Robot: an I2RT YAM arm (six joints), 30 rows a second.
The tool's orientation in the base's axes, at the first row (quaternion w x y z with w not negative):
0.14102 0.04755 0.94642 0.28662
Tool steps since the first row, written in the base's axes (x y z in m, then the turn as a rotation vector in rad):
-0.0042 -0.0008 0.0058 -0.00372 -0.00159 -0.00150
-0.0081 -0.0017 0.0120 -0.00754 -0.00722 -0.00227
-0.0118 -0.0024 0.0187 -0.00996 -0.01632 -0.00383
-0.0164 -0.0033 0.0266 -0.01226 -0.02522 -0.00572
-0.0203 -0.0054 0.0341 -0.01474 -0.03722 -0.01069
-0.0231 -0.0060 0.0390 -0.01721 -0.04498 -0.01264
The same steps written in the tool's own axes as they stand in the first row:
0.0025 0.0025 -0.0063 0.00364 -0.00219 -0.00074
0.0046 0.0052 -0.0128 0.00652 -0.00733 -0.00423
0.0064 0.0083 -0.0196 0.00765 -0.01579 -0.00852
0.0087 0.0119 -0.0277 0.00878 -0.02425 -0.01240
0.0103 0.0143 -0.0360 0.01029 -0.03701 -0.01552
0.0117 0.0165 -0.0410 0.01179 -0.04457 -0.01880

